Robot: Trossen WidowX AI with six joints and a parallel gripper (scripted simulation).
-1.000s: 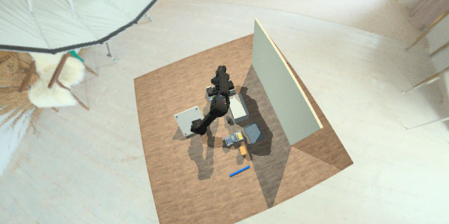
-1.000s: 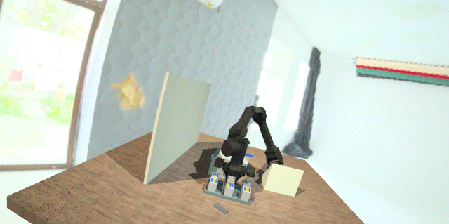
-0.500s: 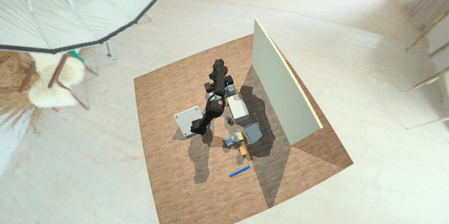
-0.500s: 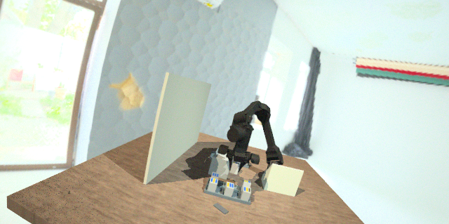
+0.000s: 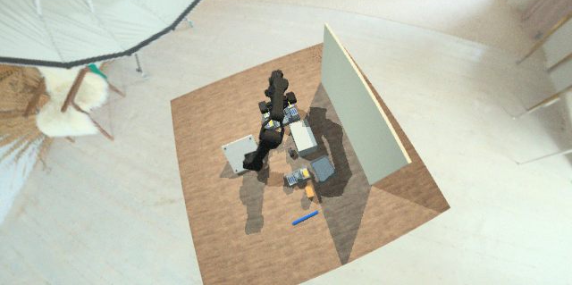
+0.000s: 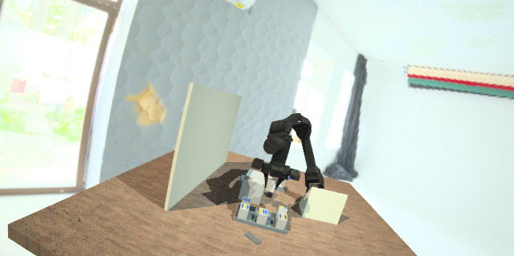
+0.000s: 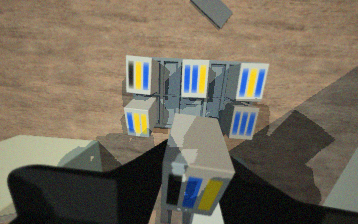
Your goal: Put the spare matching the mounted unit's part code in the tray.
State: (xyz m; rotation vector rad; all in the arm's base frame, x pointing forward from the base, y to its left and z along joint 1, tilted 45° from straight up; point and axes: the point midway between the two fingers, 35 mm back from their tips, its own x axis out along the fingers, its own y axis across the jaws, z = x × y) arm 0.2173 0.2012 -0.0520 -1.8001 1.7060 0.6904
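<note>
The blue-grey tray lies 110 mm ahead of my gripper tip, 350 mm to the right of it and 120 mm below it. From my gripper tip the other things lie so: grey hex key (10 mm ahead, 160 mm to the left, 120 mm below); then grey rack (30 mm behind, 340 mm to the right, 120 mm below); then pale boxy unit (70 mm ahead, 160 mm to the right, 70 mm below).
</note>
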